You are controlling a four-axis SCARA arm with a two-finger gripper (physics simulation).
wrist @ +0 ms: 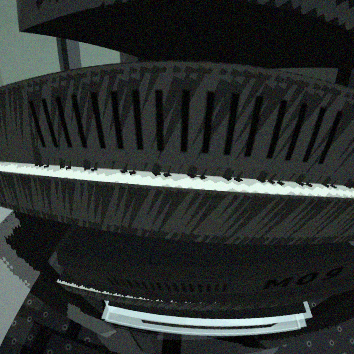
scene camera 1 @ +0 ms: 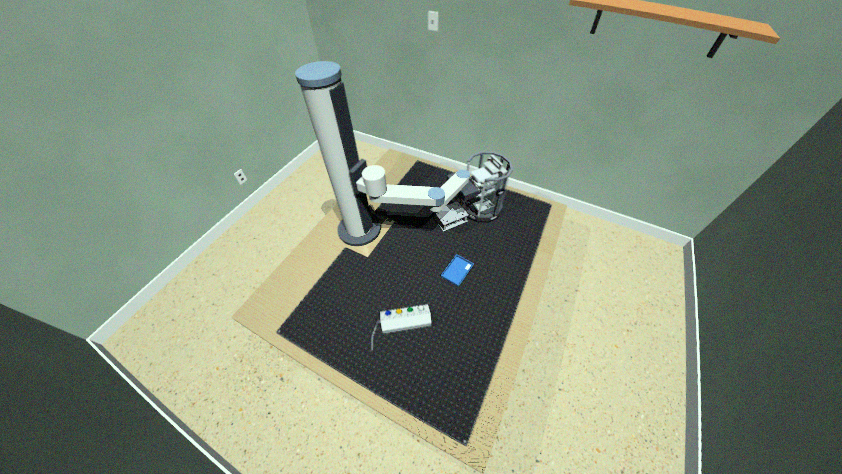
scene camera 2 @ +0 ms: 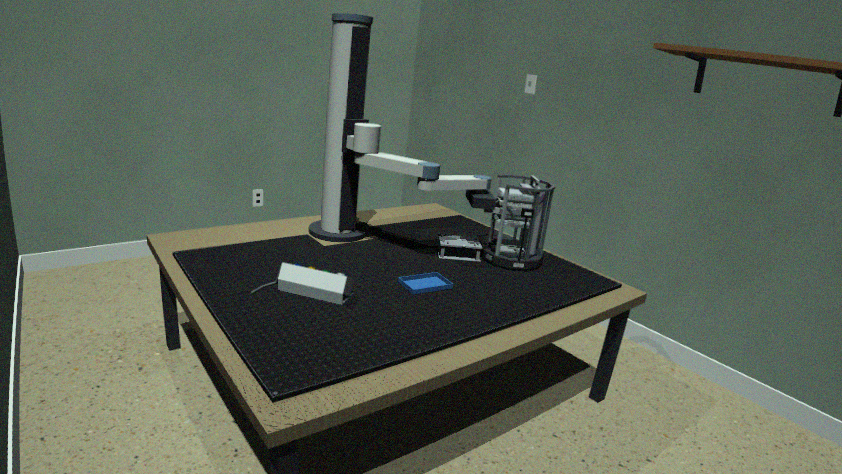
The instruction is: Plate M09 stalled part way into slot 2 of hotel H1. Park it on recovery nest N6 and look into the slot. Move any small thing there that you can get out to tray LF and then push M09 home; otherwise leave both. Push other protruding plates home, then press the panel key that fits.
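Places are measured from the arm's base along level axes (x up, y right, z ahead), in millimetres.
Pixels of known places: gripper, fingertip midpoint: (scene camera 2: 519, 209); arm's base, link origin: (scene camera 1: 359, 229) (scene camera 2: 337, 232).
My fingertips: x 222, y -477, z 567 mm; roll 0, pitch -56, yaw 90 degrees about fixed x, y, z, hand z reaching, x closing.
For each thing: its top centre in the pictures, then the offset to it from my fingertips. "*": a spot on its surface instead. Level surfaces: height alone.
- Plate M09, surface spot: (wrist: 295, 281) * dx +2, dy +80, dz -36 mm
- larger slotted plate, top centre: (wrist: 224, 76) (scene camera 2: 514, 200) (scene camera 1: 483, 177) dx +35, dy +25, dz -10 mm
- hotel H1, surface spot: (scene camera 2: 515, 263) * dx -180, dy +85, dz +97 mm
- Blue tray LF, top centre: (scene camera 2: 425, 280) (scene camera 1: 457, 269) dx -192, dy +488, dz +55 mm
- white key panel, top centre: (scene camera 2: 316, 267) (scene camera 1: 405, 313) dx -125, dy +846, dz -49 mm
- black mat, surface height: dx -209 mm
- bright bar, surface spot: (wrist: 205, 321) * dx -151, dy +63, dz -19 mm
Plate M09 (wrist: 295, 281) shows in the wrist view, low in front of the camera, under a larger slotted plate (wrist: 170, 125) whose label is out of view. My gripper (scene camera 1: 474, 189) (scene camera 2: 497, 203) is at the near side of hotel H1 (scene camera 1: 486, 218) (scene camera 2: 515, 263), narrow, on plate M09; its fingertips are hard to see. How deep M09 sits in the slot is hidden, as is any small thing behind it. The white stand (scene camera 1: 452, 217) (scene camera 2: 460, 242), taken as nest N6, is beside the hotel, with no plate visible on it. Blue tray LF (scene camera 1: 454, 270) (scene camera 2: 425, 283) lies nearer the front.
The white key panel (scene camera 1: 406, 321) (scene camera 2: 312, 284) has blue, yellow, green and white keys. The arm column (scene camera 1: 332, 141) (scene camera 2: 338, 129) stands at the back left of the black mat (scene camera 1: 400, 376) (scene camera 2: 294, 353). A bright bar (wrist: 205, 321) shows below M09 in the wrist view.
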